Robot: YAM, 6 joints.
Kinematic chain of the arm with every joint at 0, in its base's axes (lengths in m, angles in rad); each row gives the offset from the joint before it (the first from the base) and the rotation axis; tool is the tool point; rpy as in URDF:
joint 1: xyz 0 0 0.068 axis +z
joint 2: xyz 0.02 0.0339 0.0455 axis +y
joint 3: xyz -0.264 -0.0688 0 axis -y
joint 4: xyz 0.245 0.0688 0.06 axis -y
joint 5: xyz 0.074 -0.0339 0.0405 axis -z
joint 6: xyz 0.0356 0 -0.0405 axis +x
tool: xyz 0 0 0 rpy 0 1.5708 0
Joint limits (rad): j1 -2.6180..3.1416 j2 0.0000..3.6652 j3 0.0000..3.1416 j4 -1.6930..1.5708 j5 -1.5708..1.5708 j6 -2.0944..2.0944
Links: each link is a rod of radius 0.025 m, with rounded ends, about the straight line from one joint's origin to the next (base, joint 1, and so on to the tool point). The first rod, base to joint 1, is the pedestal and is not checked.
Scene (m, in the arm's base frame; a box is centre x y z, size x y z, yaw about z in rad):
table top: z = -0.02
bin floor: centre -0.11 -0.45 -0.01 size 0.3 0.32 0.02 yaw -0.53
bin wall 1: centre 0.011 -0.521 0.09 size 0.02 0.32 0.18 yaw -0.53
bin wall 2: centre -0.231 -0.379 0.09 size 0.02 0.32 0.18 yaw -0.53
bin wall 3: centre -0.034 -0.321 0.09 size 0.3 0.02 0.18 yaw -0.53
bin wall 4: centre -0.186 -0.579 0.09 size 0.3 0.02 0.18 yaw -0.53
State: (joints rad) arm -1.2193 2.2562 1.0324 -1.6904 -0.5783 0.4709
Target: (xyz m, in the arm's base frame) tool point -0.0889 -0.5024 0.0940
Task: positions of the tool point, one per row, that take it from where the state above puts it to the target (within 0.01 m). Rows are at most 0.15 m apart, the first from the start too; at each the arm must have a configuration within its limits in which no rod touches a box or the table.
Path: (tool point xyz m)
1: 0.0818 -0.2407 0.1630
2: 0.0555 -0.2424 0.2584
3: 0.0236 -0.1998 0.3554
4: 0.0191 -0.2781 0.3316
5: 0.0039 -0.3521 0.2921
6: -0.0207 -0.4169 0.2379
7: -0.0527 -0.4681 0.1711
8: -0.0889 -0.5024 0.0940

